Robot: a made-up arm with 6 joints.
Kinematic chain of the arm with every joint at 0, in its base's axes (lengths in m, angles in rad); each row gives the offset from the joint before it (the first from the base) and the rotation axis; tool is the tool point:
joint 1: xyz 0 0 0.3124 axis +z
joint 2: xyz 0 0 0 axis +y
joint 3: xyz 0 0 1.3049 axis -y
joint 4: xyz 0 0 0 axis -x
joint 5: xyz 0.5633 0 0 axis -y
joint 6: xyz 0 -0.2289 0 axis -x
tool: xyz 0 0 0
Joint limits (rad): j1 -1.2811..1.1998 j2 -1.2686..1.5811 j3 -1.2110..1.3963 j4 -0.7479..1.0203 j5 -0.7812..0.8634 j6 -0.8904..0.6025
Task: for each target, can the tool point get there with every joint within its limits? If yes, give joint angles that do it. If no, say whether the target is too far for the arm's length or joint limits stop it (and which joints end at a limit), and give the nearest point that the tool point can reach.
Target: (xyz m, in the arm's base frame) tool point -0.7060 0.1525 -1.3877
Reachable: no: joint limits stop it (at a limit: joint 1, joint 2, joint 4) | nearest point 0.4455 0.8150 -0.1573 | short by 1.811 m
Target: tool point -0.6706 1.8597 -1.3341
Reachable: no: too far | nearest point 0.6090 1.2353 -0.2934 | short by 1.764 m
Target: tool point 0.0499 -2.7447 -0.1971
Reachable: no: too far | nearest point 0.3043 -1.8221 0.1034 | short by 1.003 m
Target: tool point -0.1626 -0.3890 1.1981
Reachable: yes | joints 0.6789 -0.8094 -0.6418 -0.5019 0.5031 0.2278
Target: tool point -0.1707 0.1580 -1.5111
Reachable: no: joint limits stop it (at a limit: joint 1, joint 2, joint 4) | nearest point 0.4639 0.8622 -0.1954 | short by 1.622 m
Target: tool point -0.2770 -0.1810 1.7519
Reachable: yes | joints -0.1765 -0.5615 0.1285 -0.1340 -0.0330 0.1814
